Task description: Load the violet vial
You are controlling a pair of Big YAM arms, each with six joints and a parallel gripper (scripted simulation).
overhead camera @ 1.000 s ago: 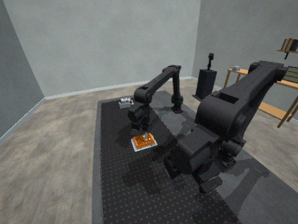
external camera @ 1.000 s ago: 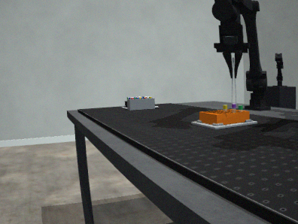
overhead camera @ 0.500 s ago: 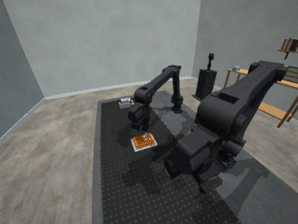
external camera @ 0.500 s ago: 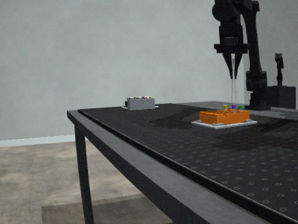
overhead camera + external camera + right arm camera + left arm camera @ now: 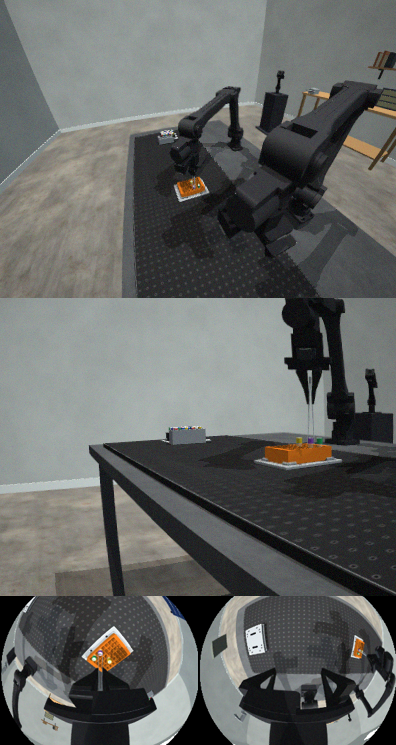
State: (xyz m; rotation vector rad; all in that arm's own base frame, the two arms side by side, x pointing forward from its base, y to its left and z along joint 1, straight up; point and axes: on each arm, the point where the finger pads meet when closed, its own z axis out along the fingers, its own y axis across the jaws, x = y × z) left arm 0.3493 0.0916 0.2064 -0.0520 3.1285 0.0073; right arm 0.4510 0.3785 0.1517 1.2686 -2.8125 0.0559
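Right now the orange tube carrier is 10 mm ahead of my right hand, 30 mm to the right of it and 120 mm below it.
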